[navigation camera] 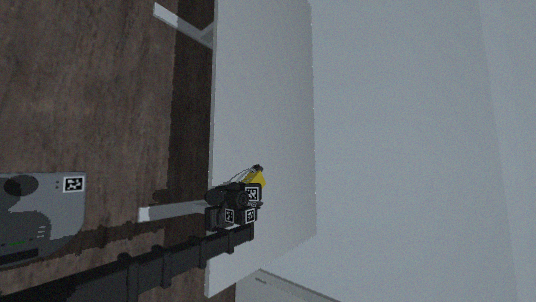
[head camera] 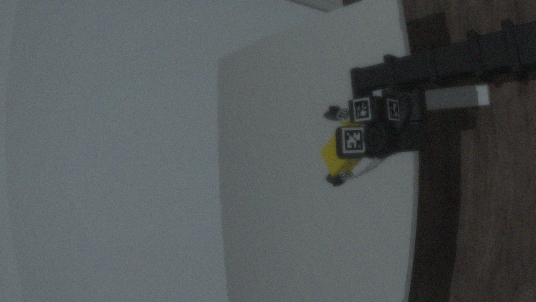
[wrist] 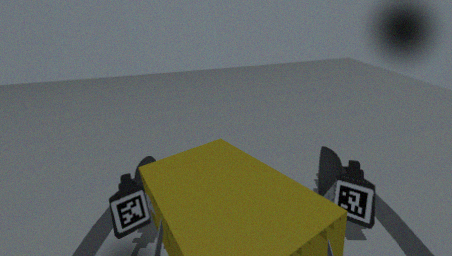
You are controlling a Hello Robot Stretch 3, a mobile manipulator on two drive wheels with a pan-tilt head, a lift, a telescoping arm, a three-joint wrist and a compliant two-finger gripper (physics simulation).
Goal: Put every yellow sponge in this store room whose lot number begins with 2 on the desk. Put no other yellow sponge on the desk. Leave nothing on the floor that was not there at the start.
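Seen in the pictures: gripper, fingertip midpoint: (head camera: 330, 147); robot's base, link origin: (navigation camera: 22, 184).
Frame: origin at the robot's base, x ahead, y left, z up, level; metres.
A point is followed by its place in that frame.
A yellow sponge (head camera: 330, 155) {x -0.002, y -0.568, z 0.767 m} (navigation camera: 257, 178) {x 0.012, y -0.547, z 0.768 m} (wrist: 240, 200) is between the two fingers of my gripper (head camera: 335, 146) {x -0.019, y -0.599, z 0.735 m} (navigation camera: 258, 185) {x -0.019, y -0.599, z 0.735 m} (wrist: 233, 170) {x -0.019, y -0.599, z 0.735 m}, which is shut on it. The sponge sits askew between the fingertips. Its lot number cannot be read in these frames. The pale desk (head camera: 300, 225) {x 0.169, y -0.727, z 0.720 m} (navigation camera: 265, 100) {x 0.348, y -0.661, z 0.720 m} (wrist: 75, 125) is under the gripper and sponge. They are low over its top, inside the front edge and towards one end. Whether the sponge's underside touches the desk is hidden.
My arm (head camera: 450, 60) {x -0.105, y -0.198, z 0.913 m} (navigation camera: 175, 265) {x -0.107, y -0.176, z 0.913 m} reaches across the desk's front edge. A desk leg (head camera: 455, 97) (navigation camera: 170, 211) stands beneath that edge. The robot's base (navigation camera: 55, 210) {x -0.097, y -0.085, z 0.160 m} is on the brown wooden floor (head camera: 500, 200) {x 0.199, y -0.384, z 0.000 m} (navigation camera: 90, 100) {x 0.393, y -0.187, z 0.000 m}. A pale wall (head camera: 110, 150) {x -0.049, y -1.184, z 1.112 m} (navigation camera: 400, 150) {x 0.124, y -1.193, z 1.167 m} rises behind the desk.
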